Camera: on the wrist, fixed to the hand. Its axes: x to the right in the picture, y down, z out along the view.
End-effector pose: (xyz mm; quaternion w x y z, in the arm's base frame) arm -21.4 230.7 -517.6 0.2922 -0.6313 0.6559 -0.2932
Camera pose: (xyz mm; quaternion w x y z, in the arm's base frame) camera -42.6 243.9 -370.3 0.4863 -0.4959 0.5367 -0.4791
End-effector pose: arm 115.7 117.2 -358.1 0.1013 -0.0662 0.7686 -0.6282
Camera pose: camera 100.2 208.6 -240.9 0.1312 -0.0212 0.5285 -0.8385
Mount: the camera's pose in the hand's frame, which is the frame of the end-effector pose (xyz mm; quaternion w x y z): -14.4 -96.7 -113.0 0.9476 0.3190 -0.0051 0.0162
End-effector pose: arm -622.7 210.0 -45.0 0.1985 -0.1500 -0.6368 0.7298
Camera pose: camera -547.2 312.0 33.9 0.2209 -0.0854 -0.3692 0.8987
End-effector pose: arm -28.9 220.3 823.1 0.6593 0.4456 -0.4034 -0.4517
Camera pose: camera 50.0 240.4 697.8 0.4879 0.6237 -0.5369 -0.2909
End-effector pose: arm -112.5 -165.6 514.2 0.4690 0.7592 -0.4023 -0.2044
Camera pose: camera -2.8 -69.3 482.3 0.2035 0.8615 -0.4611 -0.0616
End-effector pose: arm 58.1 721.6 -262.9 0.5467 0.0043 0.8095 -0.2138
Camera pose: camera -59.2 676.7 -182.0 0.5243 0.1905 0.6961 -0.4520
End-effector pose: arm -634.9 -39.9 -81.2 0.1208 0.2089 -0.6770 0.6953
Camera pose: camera -592.9 79.1 -1.1 0.0331 0.2291 -0.4237 0.8757
